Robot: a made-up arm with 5 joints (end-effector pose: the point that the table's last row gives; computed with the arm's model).
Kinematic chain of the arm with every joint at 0, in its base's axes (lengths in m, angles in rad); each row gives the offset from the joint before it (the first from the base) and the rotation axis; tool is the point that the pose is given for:
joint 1: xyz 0 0 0.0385 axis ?
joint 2: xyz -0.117 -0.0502 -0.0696 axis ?
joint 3: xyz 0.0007 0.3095 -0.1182 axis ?
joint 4: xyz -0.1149 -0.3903 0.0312 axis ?
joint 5: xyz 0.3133 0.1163 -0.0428 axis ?
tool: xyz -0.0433 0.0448 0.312
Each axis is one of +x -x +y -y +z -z.
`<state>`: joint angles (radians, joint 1 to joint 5).
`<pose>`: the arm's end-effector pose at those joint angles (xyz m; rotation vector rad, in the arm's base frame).
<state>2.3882 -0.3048 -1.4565 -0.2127 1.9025</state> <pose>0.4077 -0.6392 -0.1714 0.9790 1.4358 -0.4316</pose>
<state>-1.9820 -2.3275 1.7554 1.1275 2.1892</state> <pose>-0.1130 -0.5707 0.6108 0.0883 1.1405 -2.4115</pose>
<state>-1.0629 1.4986 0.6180 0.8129 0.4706</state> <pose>0.1695 0.0291 0.1114 0.6539 0.1340 0.9143</pose>
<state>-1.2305 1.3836 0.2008 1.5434 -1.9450</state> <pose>-0.1089 -0.0179 -0.3991 1.1446 -1.4266 0.6789</pose>
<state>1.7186 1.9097 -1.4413 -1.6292 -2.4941</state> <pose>0.4587 0.2217 0.1772 -0.8500 1.3742 -2.0485</pose>
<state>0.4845 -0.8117 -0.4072 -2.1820 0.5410</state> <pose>-0.3645 -0.0071 0.3696 0.1874 -0.8913 -0.3093</pose>
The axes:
joint 1: -z
joint 2: -y
joint 3: -z
joint 4: +y
joint 5: +y

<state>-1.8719 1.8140 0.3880 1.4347 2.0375</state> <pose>-0.2964 0.5720 -0.1004 -1.4322 1.3655 1.7205</pose>
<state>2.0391 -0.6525 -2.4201 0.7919 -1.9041</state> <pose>0.2567 -0.1202 -0.4169 0.6940 -1.4727 0.0416</pose>
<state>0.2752 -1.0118 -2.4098 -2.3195 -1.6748</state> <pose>0.0885 0.3985 -0.1831 -1.5074 1.2891 2.2402</pose>
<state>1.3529 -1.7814 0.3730 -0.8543 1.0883</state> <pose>0.0541 -0.2907 -0.1806 1.0984 1.9106 -1.1316</pose>
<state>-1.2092 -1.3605 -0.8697 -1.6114 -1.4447</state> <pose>-0.1171 -0.1421 -0.1781 1.5193 -0.8385 0.3079</pose>
